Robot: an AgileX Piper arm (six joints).
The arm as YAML. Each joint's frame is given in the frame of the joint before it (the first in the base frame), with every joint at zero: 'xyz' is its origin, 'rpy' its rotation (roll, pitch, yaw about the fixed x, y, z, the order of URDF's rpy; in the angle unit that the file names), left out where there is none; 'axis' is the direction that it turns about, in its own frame. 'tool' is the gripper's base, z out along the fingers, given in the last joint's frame.
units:
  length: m
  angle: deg
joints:
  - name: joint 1
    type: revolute
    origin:
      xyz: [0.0, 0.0, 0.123]
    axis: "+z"
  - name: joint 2
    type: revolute
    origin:
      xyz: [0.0, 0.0, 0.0]
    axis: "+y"
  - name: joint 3
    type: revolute
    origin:
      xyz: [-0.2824, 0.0, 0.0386]
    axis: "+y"
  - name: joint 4
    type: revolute
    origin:
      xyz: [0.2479, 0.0, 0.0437]
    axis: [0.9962, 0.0, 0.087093]
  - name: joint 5
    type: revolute
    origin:
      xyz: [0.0, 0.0, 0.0]
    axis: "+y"
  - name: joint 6
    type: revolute
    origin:
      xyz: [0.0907, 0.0, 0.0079]
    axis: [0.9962, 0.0, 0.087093]
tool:
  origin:
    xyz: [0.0, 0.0, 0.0]
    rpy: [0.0, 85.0, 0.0]
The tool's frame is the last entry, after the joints.
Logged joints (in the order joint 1, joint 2, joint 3, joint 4, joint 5, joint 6), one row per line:
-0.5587, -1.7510, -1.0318, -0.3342, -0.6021, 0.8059
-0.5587, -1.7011, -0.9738, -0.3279, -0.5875, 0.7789
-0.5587, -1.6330, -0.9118, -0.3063, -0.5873, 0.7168
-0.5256, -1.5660, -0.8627, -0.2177, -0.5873, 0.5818
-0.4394, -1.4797, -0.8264, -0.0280, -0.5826, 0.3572
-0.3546, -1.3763, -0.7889, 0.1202, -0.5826, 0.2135
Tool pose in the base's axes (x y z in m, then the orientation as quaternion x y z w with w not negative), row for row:
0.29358, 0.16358, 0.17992, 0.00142, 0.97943, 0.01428, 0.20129
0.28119, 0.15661, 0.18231, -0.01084, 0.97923, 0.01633, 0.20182
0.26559, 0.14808, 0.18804, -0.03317, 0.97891, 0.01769, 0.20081
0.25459, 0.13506, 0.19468, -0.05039, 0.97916, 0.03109, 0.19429
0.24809, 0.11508, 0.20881, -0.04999, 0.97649, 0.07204, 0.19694
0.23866, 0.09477, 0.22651, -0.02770, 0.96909, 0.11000, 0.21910
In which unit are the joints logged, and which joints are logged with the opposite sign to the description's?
The joints are logged in radians. Opposite sign: joint 1, joint 2, joint 5.
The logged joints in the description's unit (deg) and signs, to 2 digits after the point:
32.01, 100.32, -59.12, -19.15, 34.50, 46.17
32.01, 97.47, -55.79, -18.79, 33.66, 44.63
32.01, 93.56, -52.24, -17.55, 33.65, 41.07
30.11, 89.73, -49.43, -12.47, 33.65, 33.33
25.18, 84.78, -47.35, -1.60, 33.38, 20.47
20.32, 78.86, -45.20, 6.89, 33.38, 12.23

